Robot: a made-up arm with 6 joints. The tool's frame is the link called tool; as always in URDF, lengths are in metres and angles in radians.
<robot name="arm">
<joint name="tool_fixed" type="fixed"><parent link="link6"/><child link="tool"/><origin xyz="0 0 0" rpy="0 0 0"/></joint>
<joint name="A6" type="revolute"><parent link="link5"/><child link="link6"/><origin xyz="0 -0.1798 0" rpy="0 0 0"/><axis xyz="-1 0 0"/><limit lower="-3.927" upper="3.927" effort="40" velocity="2.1"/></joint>
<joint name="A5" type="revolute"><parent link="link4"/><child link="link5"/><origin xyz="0.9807 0 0" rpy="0 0 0"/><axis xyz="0 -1 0"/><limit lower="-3.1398" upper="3.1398" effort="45" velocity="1.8"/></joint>
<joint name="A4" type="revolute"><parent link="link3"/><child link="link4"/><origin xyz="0 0 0" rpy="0 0 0"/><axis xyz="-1 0 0"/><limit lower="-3.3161" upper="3.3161" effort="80" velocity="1.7"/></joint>
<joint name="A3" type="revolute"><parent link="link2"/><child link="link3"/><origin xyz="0 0 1.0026" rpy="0 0 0"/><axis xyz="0 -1 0"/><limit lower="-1.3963" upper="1.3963" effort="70" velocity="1.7"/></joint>
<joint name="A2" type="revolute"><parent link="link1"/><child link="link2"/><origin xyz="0 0 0" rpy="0 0 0"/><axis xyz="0 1 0"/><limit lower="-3.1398" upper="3.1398" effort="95" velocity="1.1"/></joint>
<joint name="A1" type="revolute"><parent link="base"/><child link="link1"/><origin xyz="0 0 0.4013" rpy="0 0 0"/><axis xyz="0 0 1"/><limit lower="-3.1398" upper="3.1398" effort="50" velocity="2.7"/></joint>
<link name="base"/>
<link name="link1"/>
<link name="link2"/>
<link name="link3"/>
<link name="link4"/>
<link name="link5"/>
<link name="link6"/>
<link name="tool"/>
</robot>
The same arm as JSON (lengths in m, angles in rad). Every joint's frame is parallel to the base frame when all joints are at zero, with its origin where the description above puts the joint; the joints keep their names.
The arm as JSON. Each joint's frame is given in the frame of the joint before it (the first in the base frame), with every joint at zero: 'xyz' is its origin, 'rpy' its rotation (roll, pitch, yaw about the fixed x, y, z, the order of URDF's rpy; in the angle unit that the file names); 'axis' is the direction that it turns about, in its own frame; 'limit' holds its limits. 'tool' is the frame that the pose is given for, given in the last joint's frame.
{"units": {"length": "m", "angle": "rad"}, "joints": [
  {"name": "A1", "type": "revolute", "origin": {"xyz": [0.0, 0.0, 0.4013], "rpy": [0.0, 0.0, 0.0]}, "axis": [0.0, 0.0, 1.0], "limit": {"lower": -3.1398, "upper": 3.1398}},
  {"name": "A2", "type": "revolute", "origin": {"xyz": [0.0, 0.0, 0.0], "rpy": [0.0, 0.0, 0.0]}, "axis": [0.0, 1.0, 0.0], "limit": {"lower": -3.1398, "upper": 3.1398}},
  {"name": "A3", "type": "revolute", "origin": {"xyz": [0.0, 0.0, 1.0026], "rpy": [0.0, 0.0, 0.0]}, "axis": [0.0, -1.0, 0.0], "limit": {"lower": -1.3963, "upper": 1.3963}},
  {"name": "A4", "type": "revolute", "origin": {"xyz": [0.0, 0.0, 0.0], "rpy": [0.0, 0.0, 0.0]}, "axis": [-1.0, 0.0, 0.0], "limit": {"lower": -3.3161, "upper": 3.3161}},
  {"name": "A5", "type": "revolute", "origin": {"xyz": [0.9807, 0.0, 0.0], "rpy": [0.0, 0.0, 0.0]}, "axis": [0.0, -1.0, 0.0], "limit": {"lower": -3.1398, "upper": 3.1398}},
  {"name": "A6", "type": "revolute", "origin": {"xyz": [0.0, -0.1798, 0.0], "rpy": [0.0, 0.0, 0.0]}, "axis": [-1.0, 0.0, 0.0], "limit": {"lower": -3.927, "upper": 3.927}}
], "tool": {"origin": {"xyz": [0.0, 0.0, 0.0], "rpy": [0.0, 0.0, 0.0]}}}

